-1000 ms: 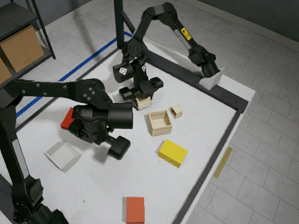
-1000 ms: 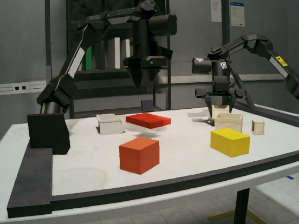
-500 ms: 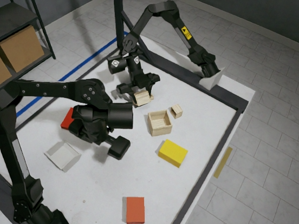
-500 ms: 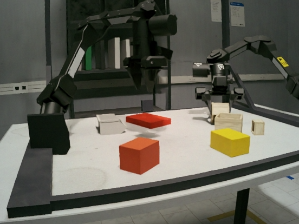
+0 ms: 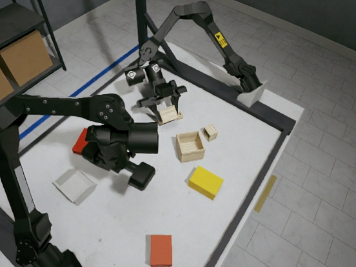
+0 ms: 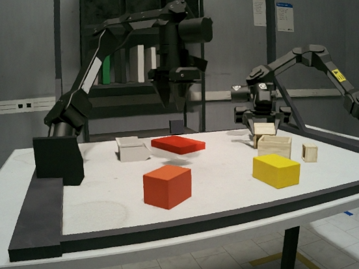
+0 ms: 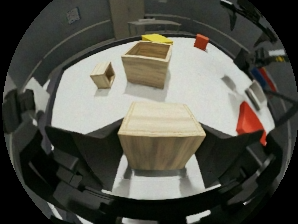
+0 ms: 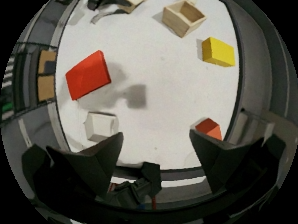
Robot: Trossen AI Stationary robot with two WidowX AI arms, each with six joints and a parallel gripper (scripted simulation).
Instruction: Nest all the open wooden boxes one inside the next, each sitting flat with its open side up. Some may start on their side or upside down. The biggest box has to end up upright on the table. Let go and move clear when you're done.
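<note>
Now: left hand 20 mm above the medium wooden box. Also, from my left hand: biggest wooden box: 160 mm ahead, 50 mm below, 40 mm to the right; then small wooden box: 170 mm ahead, 70 mm to the left, 50 mm below; then tiny wooden box: 60 mm below, 50 mm to the left, 20 mm ahead.
</note>
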